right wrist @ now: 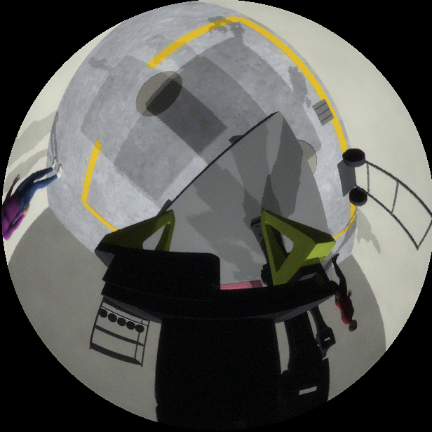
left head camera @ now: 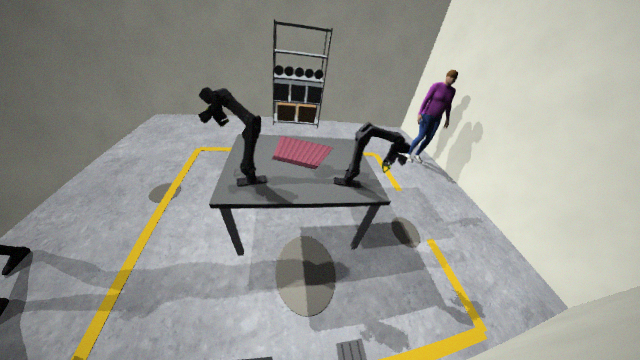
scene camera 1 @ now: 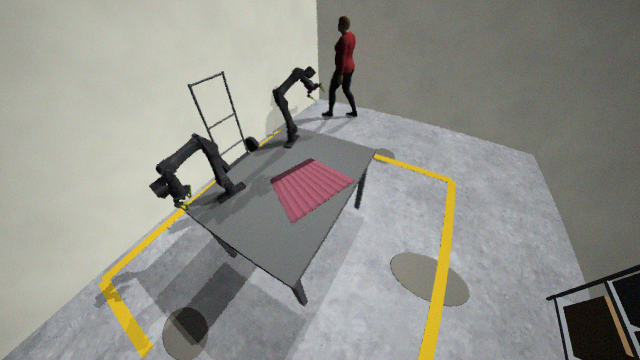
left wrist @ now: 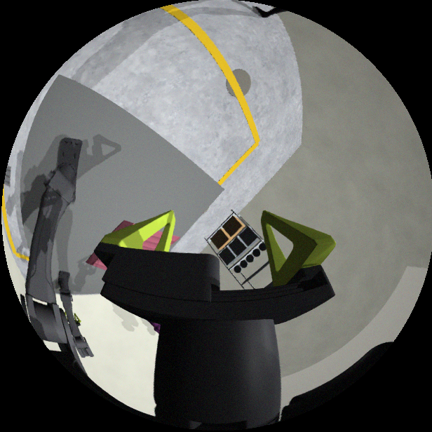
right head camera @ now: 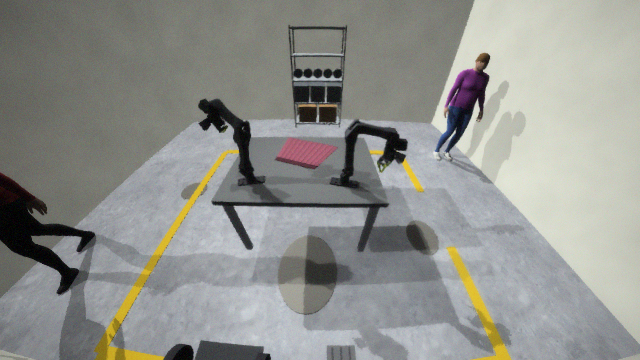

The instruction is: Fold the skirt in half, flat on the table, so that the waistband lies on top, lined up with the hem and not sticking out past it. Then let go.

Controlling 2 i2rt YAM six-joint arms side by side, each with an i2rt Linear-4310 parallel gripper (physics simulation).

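Observation:
The pink pleated skirt (left head camera: 302, 152) (right head camera: 306, 153) (scene camera 1: 312, 190) (right wrist: 241, 285) lies flat and spread out on the grey table (left head camera: 300, 195) (right head camera: 300, 196) (scene camera 1: 250, 230). In scene camera 1 its darker, narrower waistband edge (scene camera 1: 292, 170) faces the arm bases, and the wider hem is at the table's far side from them. My left gripper (left head camera: 214, 122) (right head camera: 214, 129) (scene camera 1: 318, 94) (left wrist: 217, 214) is open and empty, raised high beyond the table's side. My right gripper (left head camera: 385, 168) (right head camera: 383, 166) (scene camera 1: 186, 199) (right wrist: 217, 214) is open and empty, out past the opposite table side. Neither touches the skirt.
A shelf rack (left head camera: 274, 70) (right head camera: 291, 65) stands behind the table. A person in purple (left head camera: 437, 102) (right head camera: 468, 90) stands at the right in the head views. A person in red (scene camera 1: 345, 52) and a hand truck (scene camera 1: 206, 79) stand beyond the arms in scene camera 1.

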